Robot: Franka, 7 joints.
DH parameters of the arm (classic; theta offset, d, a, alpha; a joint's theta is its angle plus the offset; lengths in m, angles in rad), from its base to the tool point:
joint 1: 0 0.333 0 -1.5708
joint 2: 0 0 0 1.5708
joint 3: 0 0.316 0.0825 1.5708
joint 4: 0 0 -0.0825 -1.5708
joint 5: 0 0.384 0 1.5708
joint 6: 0 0 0.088 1.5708
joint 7: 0 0.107 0 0
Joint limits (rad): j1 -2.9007..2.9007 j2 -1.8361..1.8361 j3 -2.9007..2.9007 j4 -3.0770..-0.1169 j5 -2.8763..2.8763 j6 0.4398..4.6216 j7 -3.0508..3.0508
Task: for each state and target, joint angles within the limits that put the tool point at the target. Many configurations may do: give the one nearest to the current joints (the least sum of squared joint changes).
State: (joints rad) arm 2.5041 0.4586 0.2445 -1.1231 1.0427 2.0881 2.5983
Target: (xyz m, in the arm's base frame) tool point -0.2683 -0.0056 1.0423
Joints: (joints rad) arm 2.5737 -0.4327 0.1510 -1.1465 0.9863 1.7791 2.5983
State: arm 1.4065 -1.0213 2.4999 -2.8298 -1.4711 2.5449 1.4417
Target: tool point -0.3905 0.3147 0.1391
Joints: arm 0.6699 -1.2485 1.9950 -2.2681 -1.4741 2.4407 1.4417
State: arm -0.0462 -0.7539 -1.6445 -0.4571 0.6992 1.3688 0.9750
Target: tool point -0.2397 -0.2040 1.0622
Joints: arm -0.0427 -0.4246 -1.5200 -0.3005 0.7737 1.4969 0.9750
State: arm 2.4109 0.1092 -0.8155 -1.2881 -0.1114 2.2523 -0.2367
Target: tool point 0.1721 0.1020 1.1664
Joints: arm 2.3185 -0.2534 -0.8687 -0.5344 -0.0927 2.6132 -0.2367
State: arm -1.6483 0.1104 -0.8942 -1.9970 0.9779 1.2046 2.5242
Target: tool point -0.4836 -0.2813 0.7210
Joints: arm -1.7879 0.0362 -1.0314 -1.4582 1.1202 1.5041 2.5242
